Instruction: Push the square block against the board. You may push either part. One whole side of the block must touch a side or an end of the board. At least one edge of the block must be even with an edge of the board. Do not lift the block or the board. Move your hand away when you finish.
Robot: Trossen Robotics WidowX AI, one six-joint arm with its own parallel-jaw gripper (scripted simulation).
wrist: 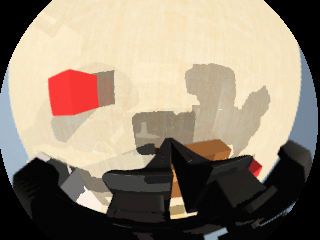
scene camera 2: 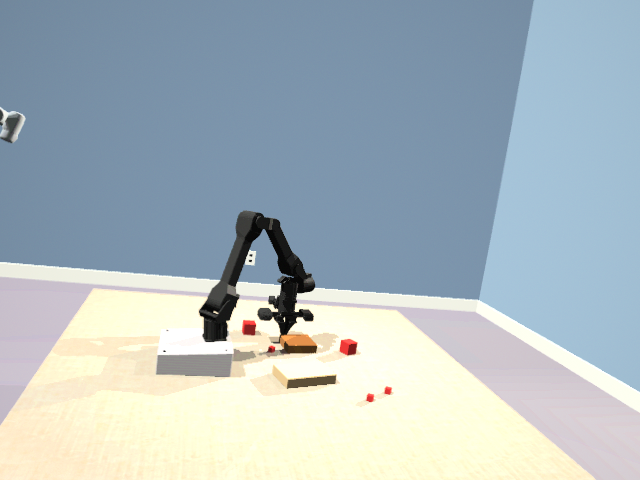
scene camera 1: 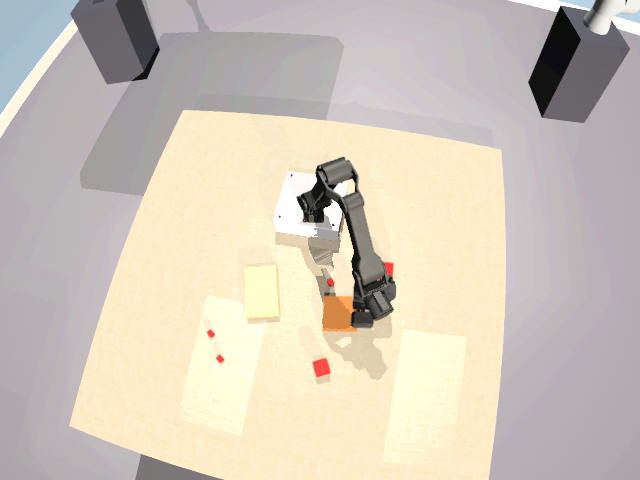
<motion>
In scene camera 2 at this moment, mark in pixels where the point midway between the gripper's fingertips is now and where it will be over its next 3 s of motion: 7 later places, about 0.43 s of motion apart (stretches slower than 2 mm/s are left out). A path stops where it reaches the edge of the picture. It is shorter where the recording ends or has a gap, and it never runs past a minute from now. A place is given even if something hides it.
My gripper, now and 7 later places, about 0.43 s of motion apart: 282,338; 283,339; 284,340; 284,341; 284,340; 282,337; 282,327; 285,327
</motion>
